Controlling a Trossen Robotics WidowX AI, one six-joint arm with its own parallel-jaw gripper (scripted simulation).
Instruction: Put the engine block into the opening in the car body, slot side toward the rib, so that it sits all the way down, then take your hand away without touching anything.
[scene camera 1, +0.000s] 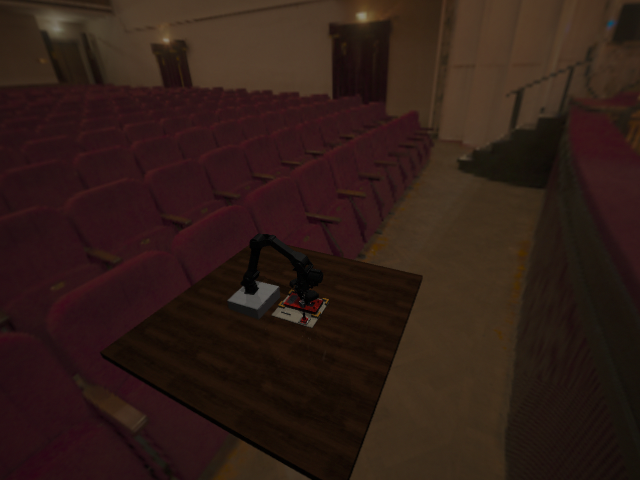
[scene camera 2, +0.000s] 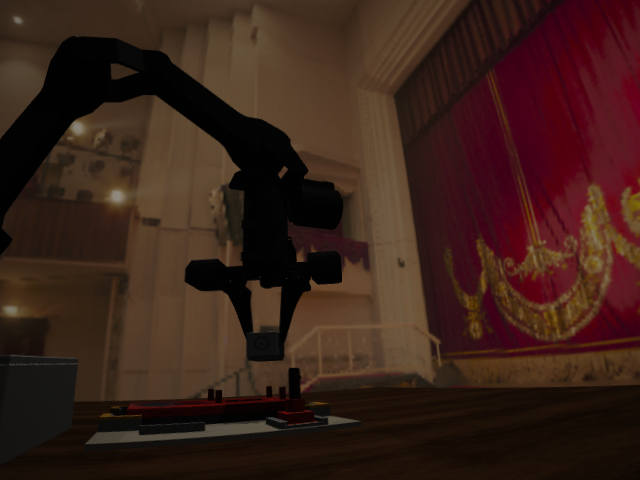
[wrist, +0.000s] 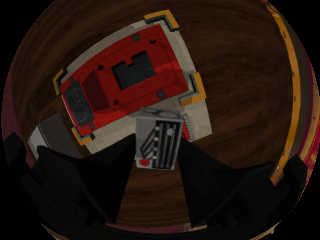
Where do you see an engine block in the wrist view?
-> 158, 136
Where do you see an engine block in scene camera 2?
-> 261, 346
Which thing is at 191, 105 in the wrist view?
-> A baseplate.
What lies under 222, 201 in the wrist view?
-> My gripper.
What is my gripper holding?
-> An engine block.
